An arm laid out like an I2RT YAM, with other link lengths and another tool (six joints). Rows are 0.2 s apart.
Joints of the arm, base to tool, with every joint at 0 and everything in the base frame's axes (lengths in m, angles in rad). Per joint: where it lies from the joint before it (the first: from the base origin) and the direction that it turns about. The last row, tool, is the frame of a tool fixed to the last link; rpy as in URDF.
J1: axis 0 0 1 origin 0 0 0.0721
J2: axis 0 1 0 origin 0.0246 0.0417 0.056
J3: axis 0 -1 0 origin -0.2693 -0.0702 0
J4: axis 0 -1 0 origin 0.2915 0.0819 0.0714
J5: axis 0 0 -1 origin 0.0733 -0.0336 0.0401
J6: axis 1 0 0 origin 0.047 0 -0.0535
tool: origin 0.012 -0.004 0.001 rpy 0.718 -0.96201 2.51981
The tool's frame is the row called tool.
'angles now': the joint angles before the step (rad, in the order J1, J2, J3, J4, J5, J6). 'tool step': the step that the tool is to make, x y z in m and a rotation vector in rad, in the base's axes. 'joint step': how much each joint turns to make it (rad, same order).
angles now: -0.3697 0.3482 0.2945 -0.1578 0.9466 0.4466
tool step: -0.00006 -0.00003 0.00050 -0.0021 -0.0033 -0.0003
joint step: -0.0003 -0.0014 -0.0002 0.0036 0.0002 -0.0013
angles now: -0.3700 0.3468 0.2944 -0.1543 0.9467 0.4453
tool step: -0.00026 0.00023 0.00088 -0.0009 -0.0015 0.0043
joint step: -0.0001 -0.0038 0.0014 -0.0019 -0.0042 -0.0020
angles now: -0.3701 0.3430 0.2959 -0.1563 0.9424 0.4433
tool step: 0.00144 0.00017 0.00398 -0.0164 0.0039 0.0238
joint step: 0.0004 -0.0038 0.0028 0.0237 -0.0199 -0.0349
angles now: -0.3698 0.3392 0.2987 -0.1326 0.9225 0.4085
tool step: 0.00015 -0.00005 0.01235 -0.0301 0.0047 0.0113
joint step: -0.0014 -0.0002 0.0249 0.0224 -0.0082 -0.0516
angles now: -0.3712 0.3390 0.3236 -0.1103 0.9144 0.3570
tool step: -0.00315 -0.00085 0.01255 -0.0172 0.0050 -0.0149
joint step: -0.0105 -0.0011 0.0338 -0.0108 0.0064 -0.0283
